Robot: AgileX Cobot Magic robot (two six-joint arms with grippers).
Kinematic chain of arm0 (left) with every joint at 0, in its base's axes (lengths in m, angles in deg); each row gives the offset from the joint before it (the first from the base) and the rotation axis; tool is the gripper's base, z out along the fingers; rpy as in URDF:
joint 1: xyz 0 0 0.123 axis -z
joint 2: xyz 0 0 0 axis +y
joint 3: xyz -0.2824 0 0.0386 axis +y
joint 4: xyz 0.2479 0 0.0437 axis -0.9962 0 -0.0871
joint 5: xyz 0 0 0 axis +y
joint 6: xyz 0.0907 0 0.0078 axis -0.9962 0 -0.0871
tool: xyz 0 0 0 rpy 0 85 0
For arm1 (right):
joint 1: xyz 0 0 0.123 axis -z
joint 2: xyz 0 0 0 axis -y
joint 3: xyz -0.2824 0 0.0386 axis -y
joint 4: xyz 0.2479 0 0.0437 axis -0.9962 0 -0.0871
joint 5: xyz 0 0 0 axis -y
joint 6: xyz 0.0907 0 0.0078 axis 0.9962 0 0.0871
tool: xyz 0 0 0 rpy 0 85 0
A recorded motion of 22 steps. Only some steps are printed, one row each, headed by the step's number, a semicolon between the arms.
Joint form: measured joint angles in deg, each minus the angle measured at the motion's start. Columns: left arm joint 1, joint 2, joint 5, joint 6, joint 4, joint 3; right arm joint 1, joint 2, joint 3, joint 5, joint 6, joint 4.
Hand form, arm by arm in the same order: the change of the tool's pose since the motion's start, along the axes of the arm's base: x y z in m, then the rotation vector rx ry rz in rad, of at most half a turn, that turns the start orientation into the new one. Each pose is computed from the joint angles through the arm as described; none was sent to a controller.
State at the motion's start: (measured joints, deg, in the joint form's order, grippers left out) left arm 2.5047 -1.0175 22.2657 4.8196 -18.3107 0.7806; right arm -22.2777 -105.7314 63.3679 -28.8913 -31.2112 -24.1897
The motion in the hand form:
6: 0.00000 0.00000 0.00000 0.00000 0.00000 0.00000; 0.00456 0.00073 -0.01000 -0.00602 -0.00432 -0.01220
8: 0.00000 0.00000 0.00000 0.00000 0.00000 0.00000; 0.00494 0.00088 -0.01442 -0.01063 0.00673 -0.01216
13: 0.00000 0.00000 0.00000 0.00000 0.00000 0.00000; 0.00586 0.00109 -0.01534 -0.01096 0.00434 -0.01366
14: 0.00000 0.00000 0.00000 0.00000 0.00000 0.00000; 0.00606 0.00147 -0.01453 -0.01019 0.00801 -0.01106
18: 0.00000 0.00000 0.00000 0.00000 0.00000 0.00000; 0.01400 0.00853 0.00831 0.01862 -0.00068 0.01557
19: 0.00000 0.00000 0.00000 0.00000 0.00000 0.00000; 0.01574 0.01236 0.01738 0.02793 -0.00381 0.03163
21: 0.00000 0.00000 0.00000 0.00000 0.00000 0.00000; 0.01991 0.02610 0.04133 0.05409 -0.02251 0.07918
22: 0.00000 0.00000 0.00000 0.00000 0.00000 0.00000; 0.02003 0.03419 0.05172 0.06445 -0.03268 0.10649
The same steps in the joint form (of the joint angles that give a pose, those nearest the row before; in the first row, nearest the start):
6: 0.00 0.00 0.00 0.00 0.00 0.00; 0.00 -1.81 0.12 1.96 0.00 -0.11
8: 0.00 0.00 0.00 0.00 0.00 0.00; 0.00 -2.50 0.12 1.96 0.00 -0.11
13: 0.00 0.00 0.00 0.00 0.00 0.00; 0.00 -2.73 0.23 2.23 0.00 -0.11
14: 0.00 0.00 0.00 0.00 0.00 0.00; 0.00 -2.74 0.48 1.76 0.00 -0.11
18: 0.00 0.00 0.00 0.00 0.00 0.00; -0.10 -1.96 5.07 -2.93 0.00 -0.33
19: 0.00 0.00 0.00 0.00 0.00 0.00; -0.38 -1.65 6.82 -4.79 0.00 -0.33
21: 0.00 0.00 0.00 0.00 0.00 0.00; -1.65 -1.26 11.86 -8.98 0.03 -0.43
22: 0.00 0.00 0.00 0.00 0.00 0.00; -2.59 -1.15 14.03 -10.63 0.03 -0.43

